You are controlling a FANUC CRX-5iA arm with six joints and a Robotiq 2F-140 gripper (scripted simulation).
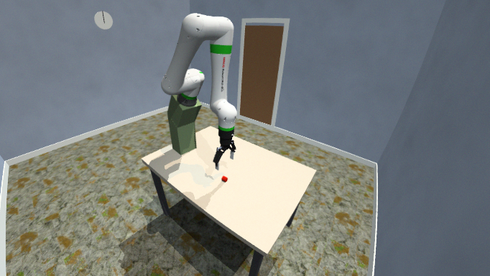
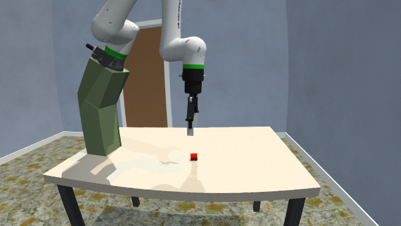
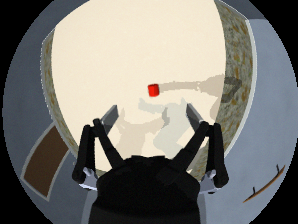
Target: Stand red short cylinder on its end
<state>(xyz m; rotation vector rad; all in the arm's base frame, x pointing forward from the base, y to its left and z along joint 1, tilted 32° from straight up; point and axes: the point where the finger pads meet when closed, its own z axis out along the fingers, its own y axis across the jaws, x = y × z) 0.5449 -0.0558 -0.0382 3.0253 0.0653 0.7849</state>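
Right now my hand is 14 cm above the red short cylinder.
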